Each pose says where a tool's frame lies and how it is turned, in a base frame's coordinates. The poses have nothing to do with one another.
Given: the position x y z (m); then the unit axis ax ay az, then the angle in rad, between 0 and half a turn.
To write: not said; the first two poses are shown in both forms.
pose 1, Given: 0.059 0.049 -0.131 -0.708 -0.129 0.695 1.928
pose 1, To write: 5.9 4.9 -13.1 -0.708 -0.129 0.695 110.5
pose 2, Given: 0.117 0.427 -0.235 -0.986 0.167 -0.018 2.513
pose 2, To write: 11.7 42.7 -23.5 -0.986 0.167 -0.018 144.0
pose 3, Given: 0.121 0.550 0.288 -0.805 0.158 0.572 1.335
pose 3, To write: 12.1 55.0 28.8 -0.805 0.158 0.572 76.5
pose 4, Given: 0.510 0.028 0.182 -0.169 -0.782 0.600 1.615
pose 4, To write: 51.0 2.8 18.2 -0.169 -0.782 0.600 92.5
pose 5, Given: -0.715 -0.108 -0.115 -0.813 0.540 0.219 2.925
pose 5, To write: -71.5 -10.8 -11.5 -0.813 0.540 0.219 167.6
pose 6, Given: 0.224 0.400 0.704 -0.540 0.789 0.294 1.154
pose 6, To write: 22.4 40.0 70.4 -0.540 0.789 0.294 66.1
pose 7, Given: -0.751 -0.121 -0.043 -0.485 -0.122 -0.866 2.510
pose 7, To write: -75.1 -12.1 -4.3 -0.485 -0.122 -0.866 143.8
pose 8, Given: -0.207 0.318 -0.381 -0.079 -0.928 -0.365 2.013
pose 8, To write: -20.7 31.8 -38.1 -0.079 -0.928 -0.365 115.3
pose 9, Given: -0.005 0.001 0.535 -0.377 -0.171 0.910 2.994
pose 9, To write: -0.5 0.1 53.5 -0.377 -0.171 0.910 171.5
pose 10, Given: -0.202 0.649 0.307 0.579 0.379 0.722 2.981
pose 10, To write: -20.2 64.9 30.7 0.579 0.379 0.722 170.8
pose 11, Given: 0.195 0.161 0.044 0.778 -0.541 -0.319 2.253
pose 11, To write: 19.5 16.1 4.4 0.778 -0.541 -0.319 129.1
